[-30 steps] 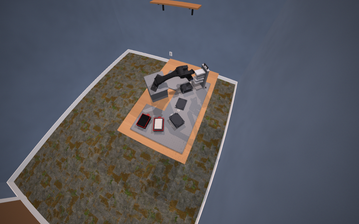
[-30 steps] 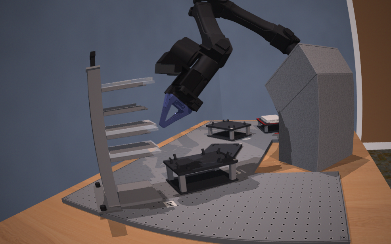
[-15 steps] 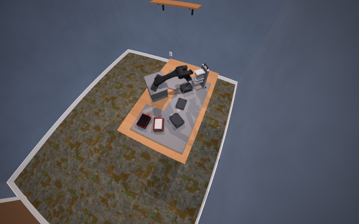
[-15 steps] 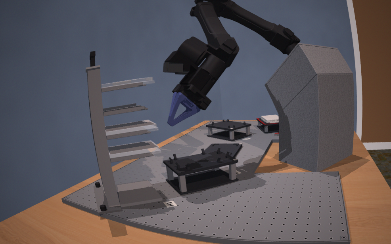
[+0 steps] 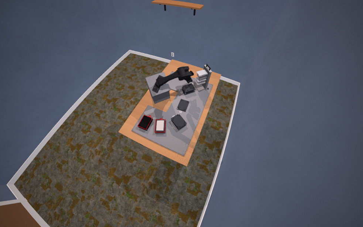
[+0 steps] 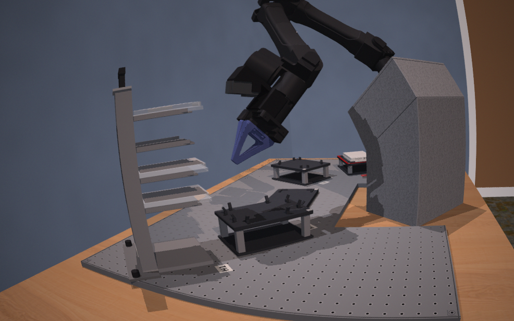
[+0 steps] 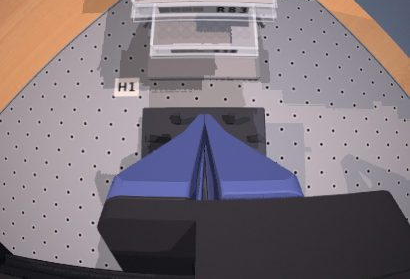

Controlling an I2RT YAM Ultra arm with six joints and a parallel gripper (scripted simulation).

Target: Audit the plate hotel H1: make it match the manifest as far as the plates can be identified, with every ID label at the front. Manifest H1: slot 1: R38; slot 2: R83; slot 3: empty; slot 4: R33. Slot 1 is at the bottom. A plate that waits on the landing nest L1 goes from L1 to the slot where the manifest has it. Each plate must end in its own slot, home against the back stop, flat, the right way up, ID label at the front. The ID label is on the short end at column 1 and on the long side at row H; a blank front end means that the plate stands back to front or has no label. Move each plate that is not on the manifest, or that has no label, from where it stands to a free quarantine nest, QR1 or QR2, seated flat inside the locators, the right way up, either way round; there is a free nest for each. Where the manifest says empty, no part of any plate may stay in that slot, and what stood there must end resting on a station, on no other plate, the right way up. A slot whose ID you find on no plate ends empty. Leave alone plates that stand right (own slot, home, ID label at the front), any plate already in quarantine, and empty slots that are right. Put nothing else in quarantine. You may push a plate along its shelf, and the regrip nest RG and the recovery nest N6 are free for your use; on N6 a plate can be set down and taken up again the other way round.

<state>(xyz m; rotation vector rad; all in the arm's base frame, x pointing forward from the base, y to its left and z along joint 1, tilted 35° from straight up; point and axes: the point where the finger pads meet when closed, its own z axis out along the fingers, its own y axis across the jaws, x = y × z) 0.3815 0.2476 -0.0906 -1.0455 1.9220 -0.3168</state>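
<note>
The regrip nest RG is 11 cm below my hand, 3 cm to the right of it and 3 cm behind it. Round my hand: plate hotel H1: 17 cm ahead, 12 cm to the left, 1 cm below; then flat nest N6: 29 cm to the right, 16 cm below, 5 cm behind; then H1 tag: 17 cm below, 13 cm to the left, 1 cm ahead.
</note>
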